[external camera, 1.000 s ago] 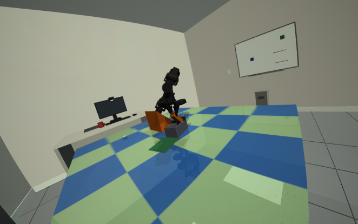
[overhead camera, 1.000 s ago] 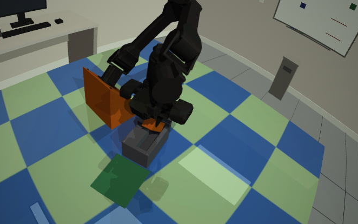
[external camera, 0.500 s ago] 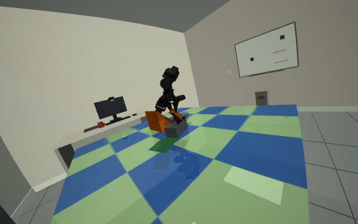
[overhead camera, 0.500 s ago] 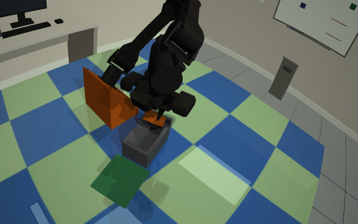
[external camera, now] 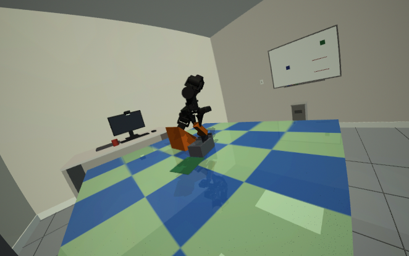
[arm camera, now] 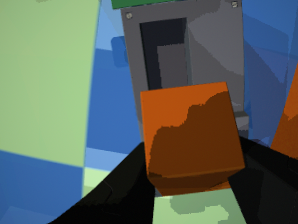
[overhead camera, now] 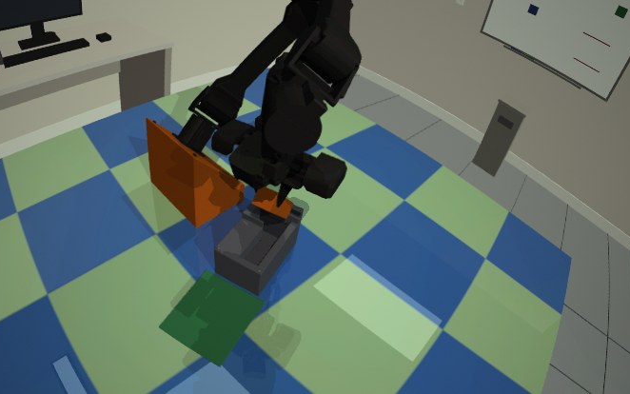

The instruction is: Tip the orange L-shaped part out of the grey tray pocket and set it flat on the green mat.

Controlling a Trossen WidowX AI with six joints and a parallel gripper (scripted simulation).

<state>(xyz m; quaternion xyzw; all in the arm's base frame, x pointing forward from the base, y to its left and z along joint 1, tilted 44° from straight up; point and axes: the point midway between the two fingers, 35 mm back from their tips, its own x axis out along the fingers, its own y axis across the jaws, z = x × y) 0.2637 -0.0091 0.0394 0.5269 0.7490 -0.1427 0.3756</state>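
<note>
Right now the green mat is 170 mm below my gripper tip, 140 mm to the right of it and 50 mm ahead of it. From my gripper tip the other things lie so: orange L-shaped part: 30 mm below, 30 mm behind, 20 mm to the left.
</note>
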